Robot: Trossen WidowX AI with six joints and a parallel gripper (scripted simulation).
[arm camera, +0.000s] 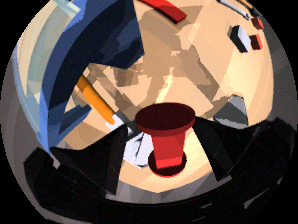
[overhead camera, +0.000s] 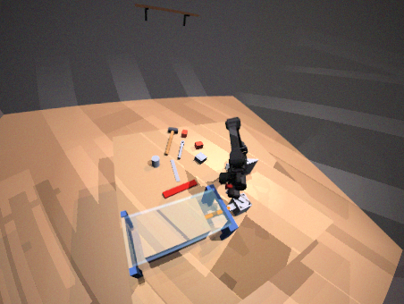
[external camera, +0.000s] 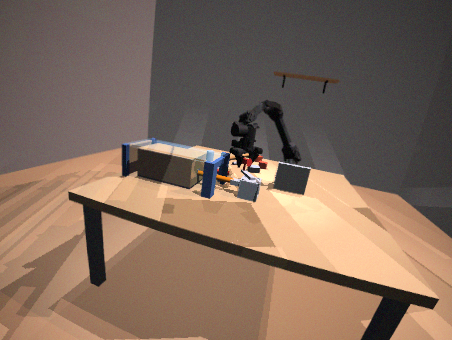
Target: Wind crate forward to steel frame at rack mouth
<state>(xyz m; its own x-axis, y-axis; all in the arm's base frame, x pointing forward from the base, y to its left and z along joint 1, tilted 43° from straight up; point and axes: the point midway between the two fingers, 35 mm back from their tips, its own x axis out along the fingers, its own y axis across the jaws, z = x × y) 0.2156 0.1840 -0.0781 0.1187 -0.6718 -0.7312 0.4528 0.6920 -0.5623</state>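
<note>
My gripper tip is 100 mm short of the blue frame, 90 mm to the right of it and 10 mm above it. Also, from my gripper tip: red grip 20 mm above; grey winch 80 mm below, 80 mm behind, 70 mm to the left; winch handle 30 mm to the left, 20 mm behind, 10 mm below.
</note>
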